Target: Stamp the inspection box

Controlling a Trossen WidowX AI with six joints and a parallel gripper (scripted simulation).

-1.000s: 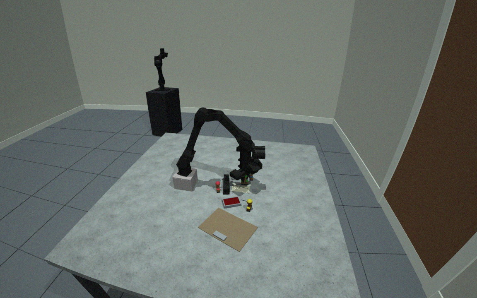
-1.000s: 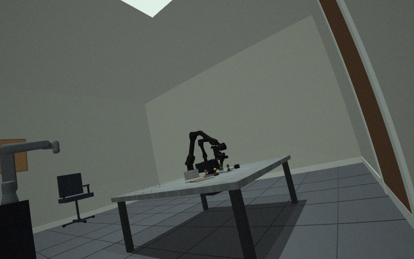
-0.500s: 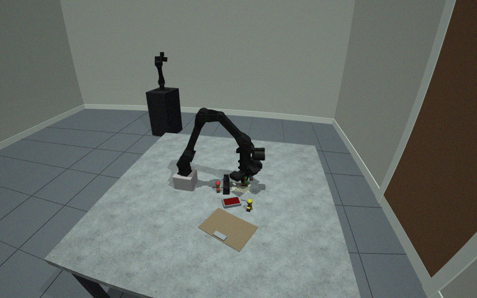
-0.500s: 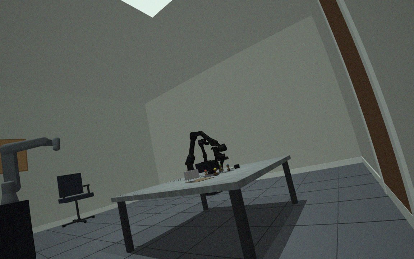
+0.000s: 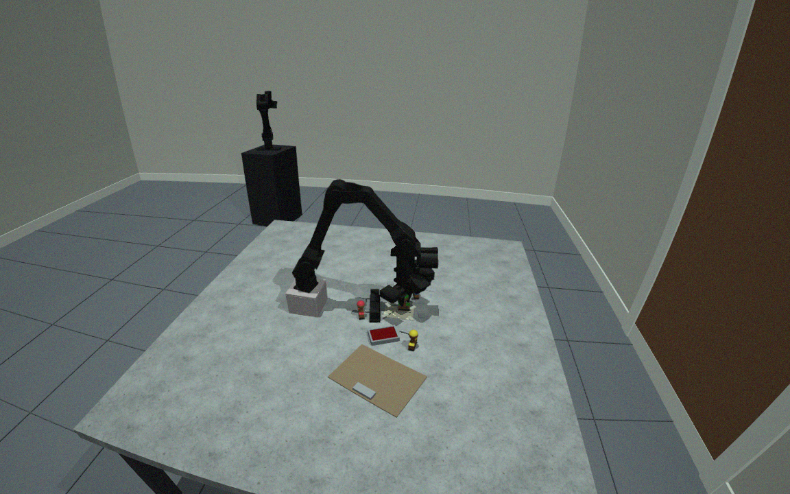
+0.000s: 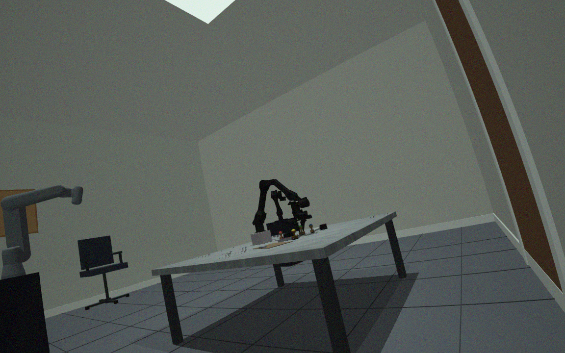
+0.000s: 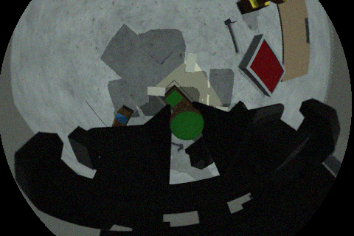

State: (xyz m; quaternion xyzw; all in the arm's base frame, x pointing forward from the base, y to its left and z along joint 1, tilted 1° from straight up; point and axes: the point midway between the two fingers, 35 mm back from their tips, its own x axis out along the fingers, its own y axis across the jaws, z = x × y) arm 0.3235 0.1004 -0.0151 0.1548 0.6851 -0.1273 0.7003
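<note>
Now: the green-knobbed stamp right at my gripper tip. From my gripper tip the other things lie so: card 1 cm behind, 1 cm to the right, 3 cm below; then blue-knobbed stamp 1 cm ahead, 9 cm to the left, 1 cm below; then red-knobbed stamp 13 cm behind, 8 cm to the right, 1 cm below.
</note>
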